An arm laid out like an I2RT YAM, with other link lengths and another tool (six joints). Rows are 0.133 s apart.
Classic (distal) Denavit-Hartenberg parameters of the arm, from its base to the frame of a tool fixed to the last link. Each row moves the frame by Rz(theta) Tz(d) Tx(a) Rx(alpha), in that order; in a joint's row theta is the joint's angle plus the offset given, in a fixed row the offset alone. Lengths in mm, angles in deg.
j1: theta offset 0; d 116; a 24.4; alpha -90
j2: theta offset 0; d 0; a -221.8; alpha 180
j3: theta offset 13.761; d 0; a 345.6; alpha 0
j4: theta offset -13.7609; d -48.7; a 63.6; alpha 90
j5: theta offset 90; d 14.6; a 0; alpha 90
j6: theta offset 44.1; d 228; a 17.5; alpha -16.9
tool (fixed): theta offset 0; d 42.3; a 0; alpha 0
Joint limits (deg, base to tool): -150..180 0..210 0..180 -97..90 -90..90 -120..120
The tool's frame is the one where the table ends.
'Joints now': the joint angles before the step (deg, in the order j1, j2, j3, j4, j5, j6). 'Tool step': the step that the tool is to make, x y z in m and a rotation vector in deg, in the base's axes. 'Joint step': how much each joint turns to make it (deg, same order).
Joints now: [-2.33 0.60 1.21 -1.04 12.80 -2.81]
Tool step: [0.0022 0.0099 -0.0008 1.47 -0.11 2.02]
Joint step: [0.04 -0.02 0.13 -0.40 -1.99 1.49]
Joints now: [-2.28 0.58 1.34 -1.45 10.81 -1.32]
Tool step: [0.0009 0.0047 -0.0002 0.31 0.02 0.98]
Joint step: [0.03 -0.04 0.04 -0.17 -0.95 0.30]
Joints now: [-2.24 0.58 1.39 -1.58 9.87 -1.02]
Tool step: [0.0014 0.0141 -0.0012 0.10 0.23 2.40]
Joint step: [0.87 -0.04 0.02 -0.31 -1.53 0.07]
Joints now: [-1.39 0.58 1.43 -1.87 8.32 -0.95]
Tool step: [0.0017 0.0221 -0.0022 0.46 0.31 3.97]
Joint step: [1.01 -0.06 -0.03 -0.39 -2.97 0.40]
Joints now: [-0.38 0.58 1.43 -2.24 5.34 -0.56]
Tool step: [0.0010 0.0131 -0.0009 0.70 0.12 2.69]
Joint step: [0.07 0.05 0.04 -0.16 -2.64 0.63]
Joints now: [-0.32 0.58 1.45 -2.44 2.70 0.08]
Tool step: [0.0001 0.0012 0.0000 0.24 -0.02 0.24]
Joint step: [-0.01 0.00 -0.01 0.01 -0.26 0.23]
